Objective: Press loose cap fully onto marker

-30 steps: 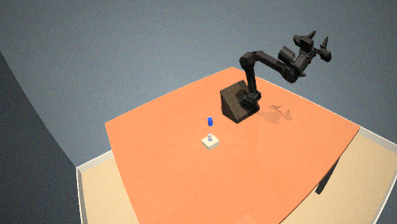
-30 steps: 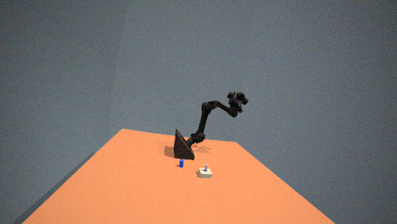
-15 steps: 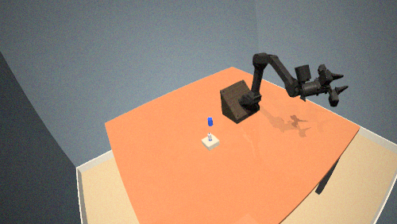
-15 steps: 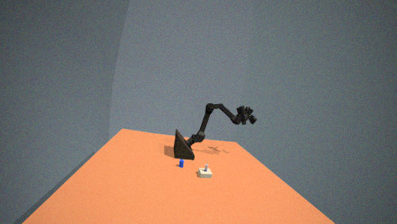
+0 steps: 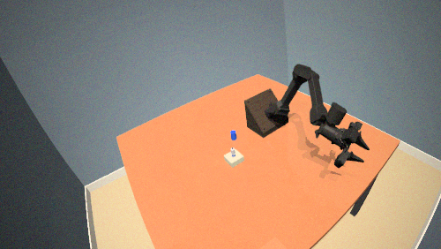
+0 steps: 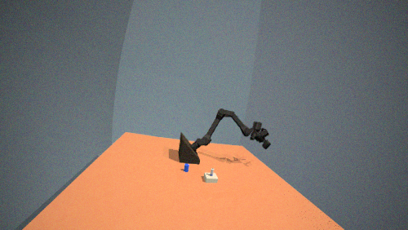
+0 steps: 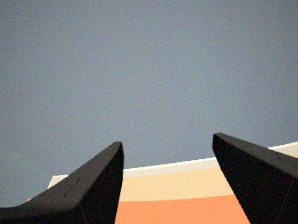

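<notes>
My gripper tip is now 17 cm short of the blue cap, 67 cm to the left of it and 18 cm above it.
</notes>
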